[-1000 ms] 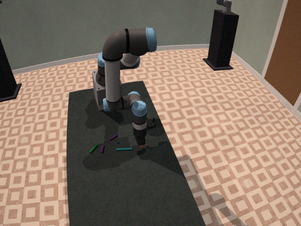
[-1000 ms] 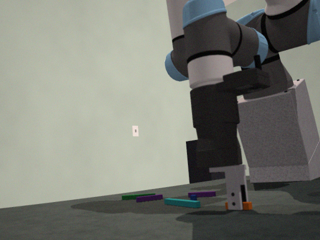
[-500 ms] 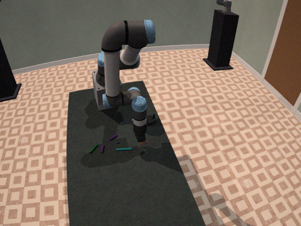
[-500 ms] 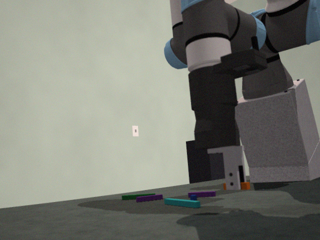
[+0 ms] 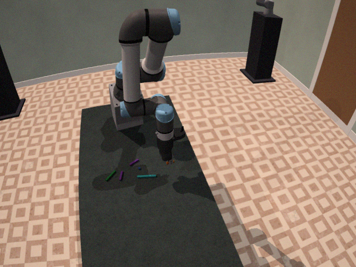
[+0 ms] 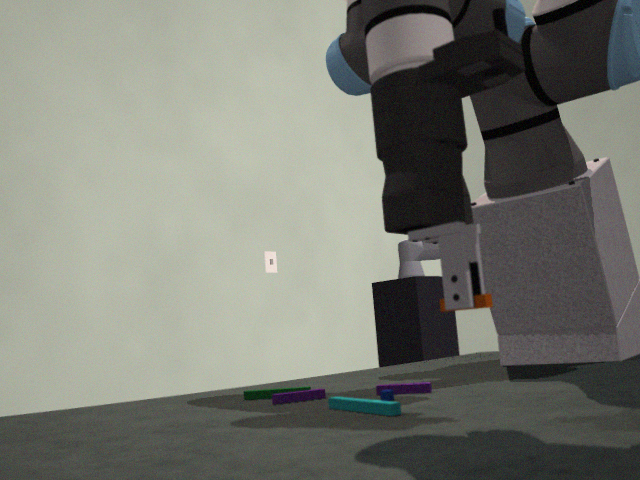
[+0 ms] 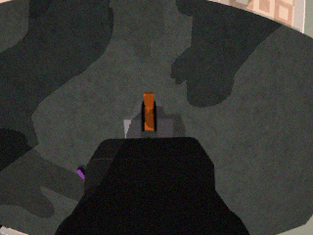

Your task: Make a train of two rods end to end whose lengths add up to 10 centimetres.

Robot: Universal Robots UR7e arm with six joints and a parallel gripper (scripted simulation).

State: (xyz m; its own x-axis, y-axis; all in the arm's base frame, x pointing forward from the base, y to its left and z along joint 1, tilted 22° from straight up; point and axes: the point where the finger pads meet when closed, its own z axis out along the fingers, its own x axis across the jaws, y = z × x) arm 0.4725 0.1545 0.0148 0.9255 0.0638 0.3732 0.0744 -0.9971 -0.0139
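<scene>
Right now my hand is 130 mm to the left of the turquoise rod, 100 mm above it and 10 mm past it. Also, from my hand: purple rod 260 mm to the right, 100 mm below, 40 mm behind; then small blue rod 160 mm to the right, 100 mm below, 70 mm behind; then orange rod 10 mm below.
</scene>
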